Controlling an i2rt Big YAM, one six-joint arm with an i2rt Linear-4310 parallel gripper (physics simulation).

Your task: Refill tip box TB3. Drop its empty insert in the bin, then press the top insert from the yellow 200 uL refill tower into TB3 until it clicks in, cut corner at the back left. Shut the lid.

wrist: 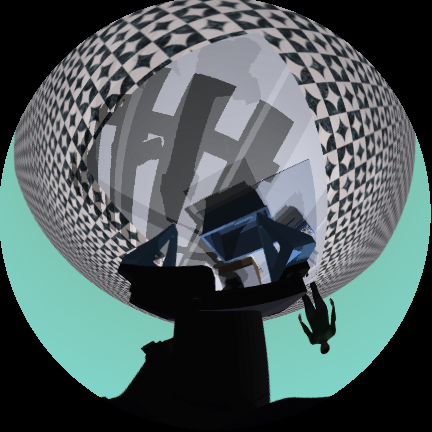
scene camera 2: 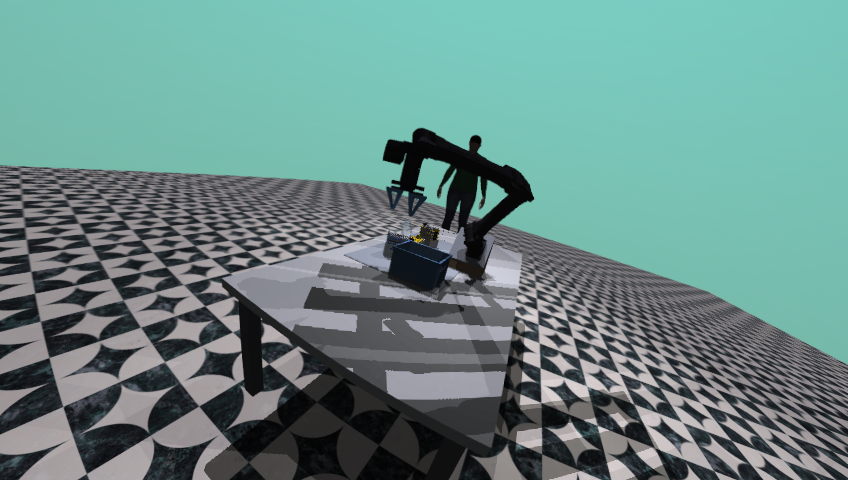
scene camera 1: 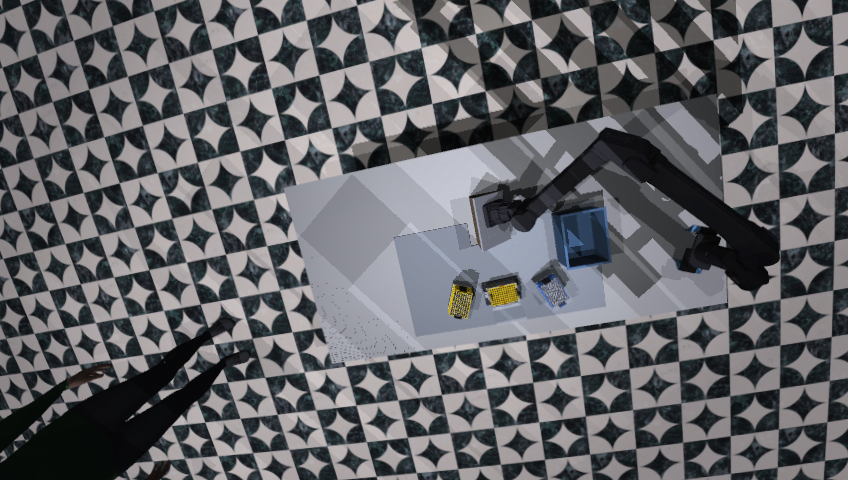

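My gripper (scene camera 1: 687, 248) (scene camera 2: 401, 211) (wrist: 214, 222) is open and empty, high above the right end of the table. The blue bin (scene camera 1: 559, 240) (scene camera 2: 415, 267) (wrist: 232, 210) stands left of it in scene camera 1, with its inside partly shaded. A yellow rack or tower (scene camera 1: 461, 302) (scene camera 2: 430, 233) stands at the left of the mat. A yellow-topped box (scene camera 1: 503, 294) (scene camera 2: 417, 239) with clear parts stands beside it. A blue-edged rack or box (scene camera 1: 554, 291) (scene camera 2: 396, 239) (wrist: 306, 227) stands to the right. Labels, the cut corner and which one is TB3 cannot be read.
The arm's base stands on a wood-edged plate (scene camera 1: 476, 223) (wrist: 257, 270), left of the bin in scene camera 1. The upper arm passes above the table (scene camera 1: 333, 214) (scene camera 2: 440, 368) (wrist: 230, 60). A grey-blue mat (scene camera 1: 428, 315) lies under the racks. A person (scene camera 1: 127, 410) (scene camera 2: 462, 187) (wrist: 318, 320) stands away from the table.
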